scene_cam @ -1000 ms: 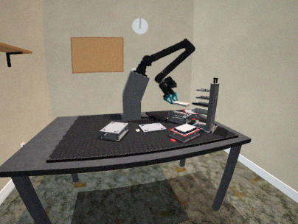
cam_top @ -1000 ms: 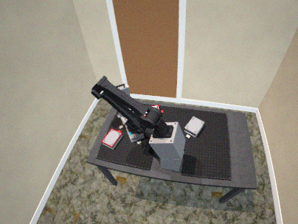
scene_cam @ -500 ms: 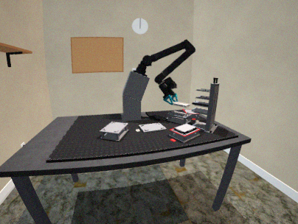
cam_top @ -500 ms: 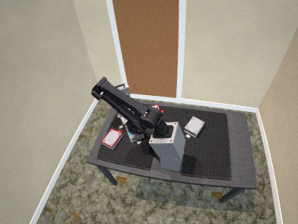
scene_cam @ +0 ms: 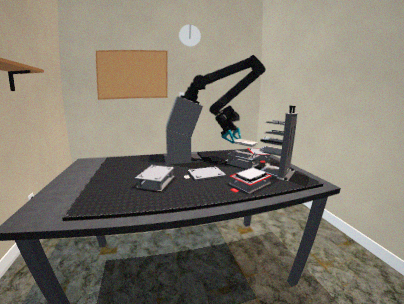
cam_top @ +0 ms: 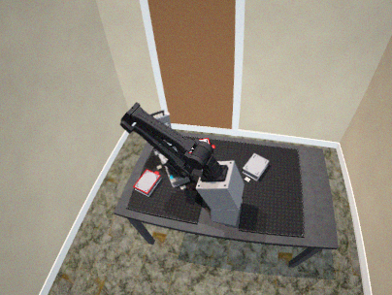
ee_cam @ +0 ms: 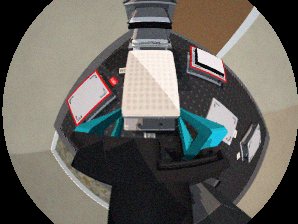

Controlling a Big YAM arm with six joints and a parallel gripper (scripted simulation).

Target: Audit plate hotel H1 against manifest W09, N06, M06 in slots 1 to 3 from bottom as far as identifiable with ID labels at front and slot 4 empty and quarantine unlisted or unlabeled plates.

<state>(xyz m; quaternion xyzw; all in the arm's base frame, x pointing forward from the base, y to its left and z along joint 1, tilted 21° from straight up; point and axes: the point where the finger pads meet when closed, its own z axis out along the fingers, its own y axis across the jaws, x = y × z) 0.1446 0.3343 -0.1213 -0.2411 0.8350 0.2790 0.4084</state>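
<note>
Right now the white well plate is 50 mm ahead of my hand and 40 mm to the left of it.
</note>
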